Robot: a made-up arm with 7 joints.
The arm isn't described. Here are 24 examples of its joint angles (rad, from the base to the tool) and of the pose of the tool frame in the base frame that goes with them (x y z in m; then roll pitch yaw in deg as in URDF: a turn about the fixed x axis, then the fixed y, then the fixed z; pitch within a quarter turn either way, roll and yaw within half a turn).
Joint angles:
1: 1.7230 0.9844 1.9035 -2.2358 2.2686 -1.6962 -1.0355
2: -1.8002 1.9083 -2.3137 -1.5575 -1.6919 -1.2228 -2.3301
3: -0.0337 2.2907 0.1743 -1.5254 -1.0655 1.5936 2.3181
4: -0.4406 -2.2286 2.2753 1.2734 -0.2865 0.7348 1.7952
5: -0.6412 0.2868 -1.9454 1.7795 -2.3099 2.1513 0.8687
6: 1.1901 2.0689 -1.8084 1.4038 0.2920 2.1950 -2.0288
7: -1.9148 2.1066 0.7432 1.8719 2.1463 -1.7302 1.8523
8: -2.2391 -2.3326 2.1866 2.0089 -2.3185 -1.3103 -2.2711
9: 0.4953 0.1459 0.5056 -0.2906 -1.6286 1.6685 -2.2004
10: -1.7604 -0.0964 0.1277 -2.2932 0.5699 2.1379 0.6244
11: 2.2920 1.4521 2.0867 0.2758 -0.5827 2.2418 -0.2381
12: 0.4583 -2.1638 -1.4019 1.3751 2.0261 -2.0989 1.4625
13: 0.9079 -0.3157 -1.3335 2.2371 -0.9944 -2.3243 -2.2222
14: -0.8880 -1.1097 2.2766 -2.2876 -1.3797 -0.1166 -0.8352
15: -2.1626 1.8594 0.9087 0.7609 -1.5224 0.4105 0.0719
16: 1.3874 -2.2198 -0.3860 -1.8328 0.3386 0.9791 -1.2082
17: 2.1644 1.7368 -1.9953 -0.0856 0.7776 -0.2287 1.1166
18: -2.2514 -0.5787 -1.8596 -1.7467 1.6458 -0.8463 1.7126
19: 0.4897 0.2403 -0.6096 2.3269 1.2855 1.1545 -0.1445
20: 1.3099 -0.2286 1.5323 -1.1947 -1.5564 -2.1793 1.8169
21: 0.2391 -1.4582 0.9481 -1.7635 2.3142 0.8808 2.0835
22: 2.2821 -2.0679 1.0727 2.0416 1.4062 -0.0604 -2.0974
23: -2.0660 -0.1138 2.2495 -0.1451 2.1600 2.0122 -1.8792
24: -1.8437 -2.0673 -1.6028 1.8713 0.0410 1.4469 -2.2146
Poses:
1: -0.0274 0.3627 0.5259 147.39 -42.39 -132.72
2: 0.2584 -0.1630 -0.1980 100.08 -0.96 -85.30
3: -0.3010 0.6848 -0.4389 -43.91 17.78 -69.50
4: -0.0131 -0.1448 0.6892 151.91 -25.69 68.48
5: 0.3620 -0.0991 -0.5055 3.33 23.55 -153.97
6: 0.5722 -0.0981 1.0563 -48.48 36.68 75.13
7: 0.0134 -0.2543 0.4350 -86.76 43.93 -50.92
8: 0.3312 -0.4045 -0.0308 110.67 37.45 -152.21
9: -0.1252 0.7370 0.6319 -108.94 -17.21 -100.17
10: 0.3310 0.5803 0.0842 -70.71 -49.17 87.35
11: 0.4680 -0.3833 0.6767 -130.05 22.46 -37.22
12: -0.0961 0.6550 -0.0452 94.74 -5.81 -62.49
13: 0.4161 0.4851 0.3086 56.56 5.23 -149.22
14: 0.4727 -0.2354 -0.1218 82.57 9.00 -155.75
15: 0.1509 -0.1246 -0.5164 -9.10 2.37 139.23
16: 0.7811 0.1742 -0.2875 63.53 -37.99 -51.15
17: 0.5925 -0.7398 0.3389 89.21 -26.51 -142.09
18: 0.6743 -0.6558 0.2313 151.27 52.49 -114.98
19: 1.0719 -0.0470 0.1411 72.32 -15.42 -69.60
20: -0.0623 -0.0653 0.2613 48.02 -44.40 86.90
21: 0.3740 -0.7204 0.3909 -83.72 60.06 47.19
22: 0.6711 -0.0945 -0.3554 -25.37 18.03 109.91
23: -0.0228 -0.2555 -0.9345 69.06 -15.41 -110.41
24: -0.1599 -0.5646 -1.0308 57.31 -17.44 79.39
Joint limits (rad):
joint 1: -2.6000..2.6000
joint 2: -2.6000..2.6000
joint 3: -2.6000..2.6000
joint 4: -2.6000..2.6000
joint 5: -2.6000..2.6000
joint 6: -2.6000..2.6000
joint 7: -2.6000..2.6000
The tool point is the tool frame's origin. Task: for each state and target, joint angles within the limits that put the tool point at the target. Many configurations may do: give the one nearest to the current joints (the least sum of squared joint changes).
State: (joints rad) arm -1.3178 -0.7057 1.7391 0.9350 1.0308 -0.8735 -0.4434
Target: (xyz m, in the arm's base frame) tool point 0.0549 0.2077 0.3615
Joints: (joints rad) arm -1.3477 -1.1294 1.2960 1.1175 0.9172 -1.4873 -0.5823
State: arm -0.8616 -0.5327 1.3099 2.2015 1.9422 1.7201 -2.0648
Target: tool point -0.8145 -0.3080 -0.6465
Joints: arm -1.2097 0.0791 2.1475 2.0351 1.7828 1.3255 -2.3351
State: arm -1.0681 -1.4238 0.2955 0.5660 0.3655 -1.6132 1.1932
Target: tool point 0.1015 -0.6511 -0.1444
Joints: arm -1.2367 -1.3190 -0.0760 0.8267 0.4137 -1.0949 1.1552
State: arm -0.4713 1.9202 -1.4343 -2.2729 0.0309 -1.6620 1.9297
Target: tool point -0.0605 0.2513 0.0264
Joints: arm -0.1520 1.7863 -1.5010 -2.4604 0.1845 -1.9456 1.9258
